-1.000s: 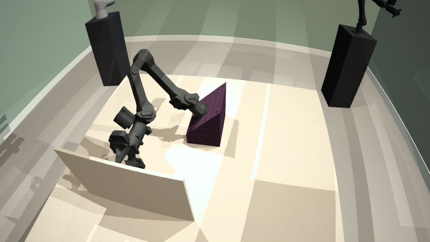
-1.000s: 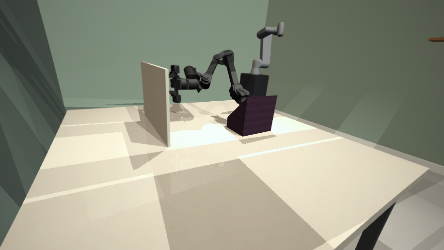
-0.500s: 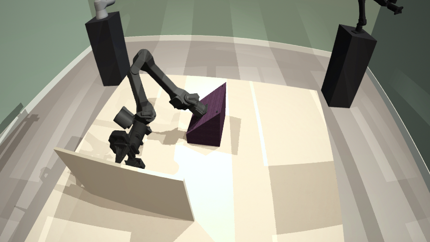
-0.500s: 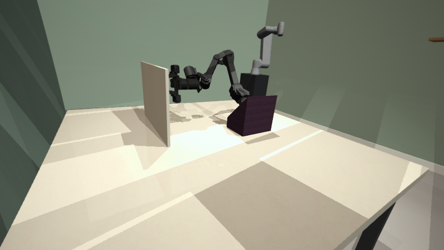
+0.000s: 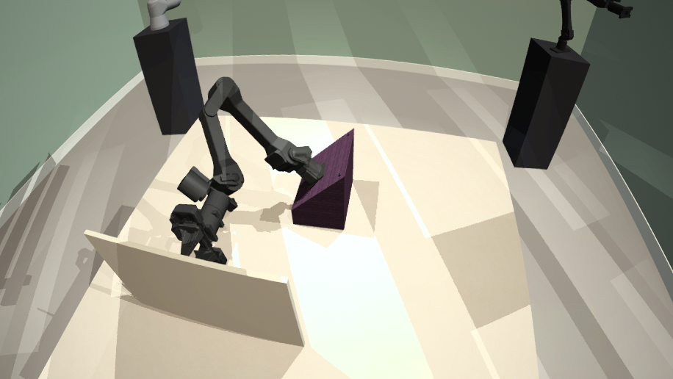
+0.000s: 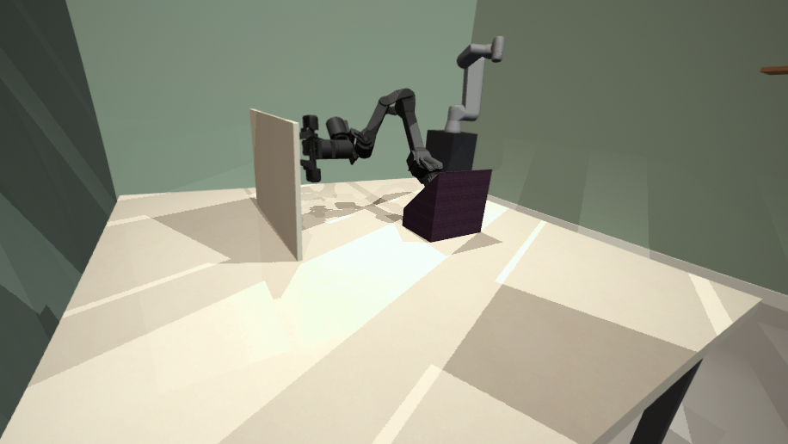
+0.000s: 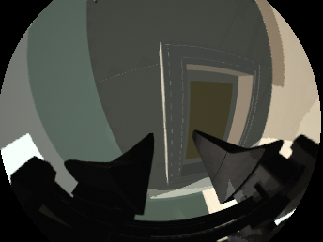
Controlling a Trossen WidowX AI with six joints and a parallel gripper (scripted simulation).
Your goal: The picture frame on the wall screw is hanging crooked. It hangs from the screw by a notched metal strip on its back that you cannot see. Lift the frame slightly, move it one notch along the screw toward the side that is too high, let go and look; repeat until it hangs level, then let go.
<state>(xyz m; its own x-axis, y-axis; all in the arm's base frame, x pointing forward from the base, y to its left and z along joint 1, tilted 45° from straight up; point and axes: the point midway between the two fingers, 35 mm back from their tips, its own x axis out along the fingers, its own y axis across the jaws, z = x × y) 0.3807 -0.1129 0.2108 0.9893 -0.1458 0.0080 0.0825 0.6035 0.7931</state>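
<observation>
My gripper tip is 10 mm short of the picture frame and 50 mm above it. Also, from my gripper tip: wall panel: 20 mm ahead, 70 mm below.
</observation>
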